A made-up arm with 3 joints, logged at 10 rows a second.
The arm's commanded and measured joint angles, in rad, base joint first. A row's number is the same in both.
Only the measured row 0 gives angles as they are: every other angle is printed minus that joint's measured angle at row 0.
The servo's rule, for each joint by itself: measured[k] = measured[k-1] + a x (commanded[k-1-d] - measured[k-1]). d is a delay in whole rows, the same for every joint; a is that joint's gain. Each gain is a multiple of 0.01, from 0.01 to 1. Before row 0 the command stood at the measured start. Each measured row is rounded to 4 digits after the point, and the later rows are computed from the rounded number. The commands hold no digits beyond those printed.
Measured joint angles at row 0:
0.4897, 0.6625, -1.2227
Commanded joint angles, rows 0 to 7:
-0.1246, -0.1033, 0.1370
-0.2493, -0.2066, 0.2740
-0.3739, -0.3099, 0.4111
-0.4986, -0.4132, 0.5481
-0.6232, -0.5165, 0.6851
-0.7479, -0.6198, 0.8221
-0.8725, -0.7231, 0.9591
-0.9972, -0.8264, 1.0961
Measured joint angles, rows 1 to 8:
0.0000, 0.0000, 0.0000
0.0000, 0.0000, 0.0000
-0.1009, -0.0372, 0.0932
-0.2211, -0.0982, 0.2161
-0.3449, -0.1744, 0.3487
-0.4694, -0.2604, 0.4843
-0.5940, -0.3526, 0.6208
-0.7187, -0.4488, 0.7577
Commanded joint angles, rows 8 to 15:
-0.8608, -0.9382, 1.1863
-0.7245, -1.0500, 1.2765
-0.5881, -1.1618, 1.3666
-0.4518, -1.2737, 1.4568
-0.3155, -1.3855, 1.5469
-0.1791, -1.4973, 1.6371
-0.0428, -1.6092, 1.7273
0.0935, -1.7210, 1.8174
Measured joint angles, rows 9 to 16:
-0.8433, -0.5475, 0.8947
-0.9680, -0.6479, 1.0317
-0.8812, -0.7524, 1.1368
-0.7543, -0.8595, 1.2318
-0.6197, -0.9683, 1.3235
-0.4837, -1.0782, 1.4141
-0.3475, -1.1888, 1.5044
-0.2111, -1.2999, 1.5946

